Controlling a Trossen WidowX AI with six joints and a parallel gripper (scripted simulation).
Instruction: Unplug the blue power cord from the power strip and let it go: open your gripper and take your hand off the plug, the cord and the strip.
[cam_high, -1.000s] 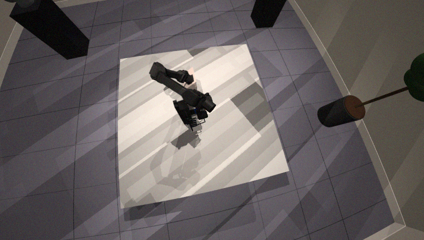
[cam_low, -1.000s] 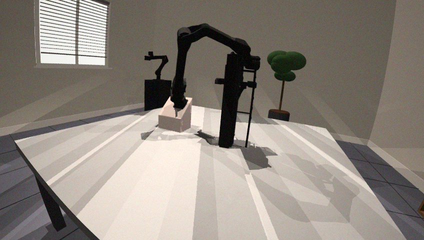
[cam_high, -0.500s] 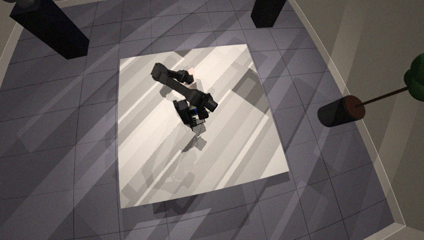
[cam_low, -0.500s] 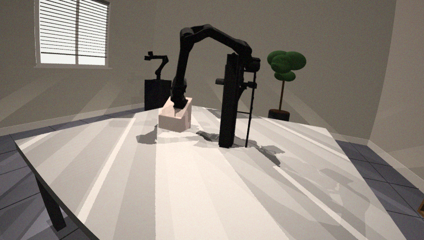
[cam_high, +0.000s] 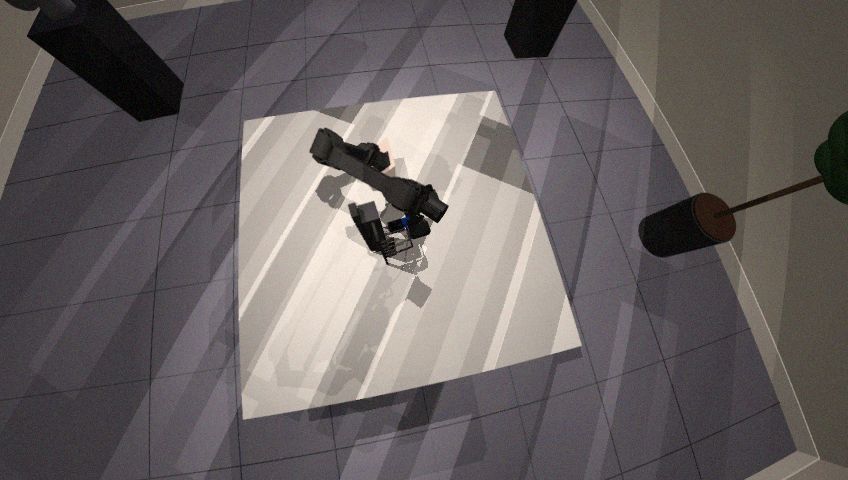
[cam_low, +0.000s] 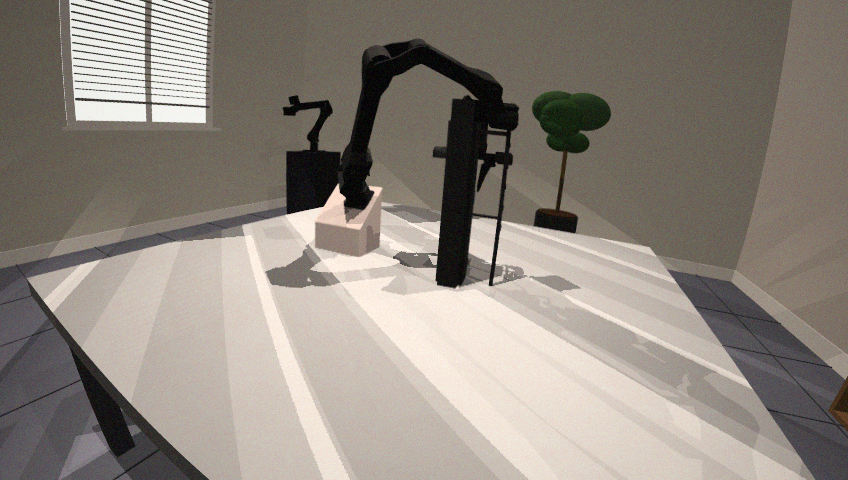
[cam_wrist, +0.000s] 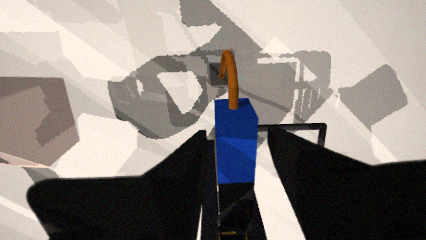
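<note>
My gripper tip is 1 cm short of the blue plug, 3 cm to the left of it and 1 cm above it.
</note>
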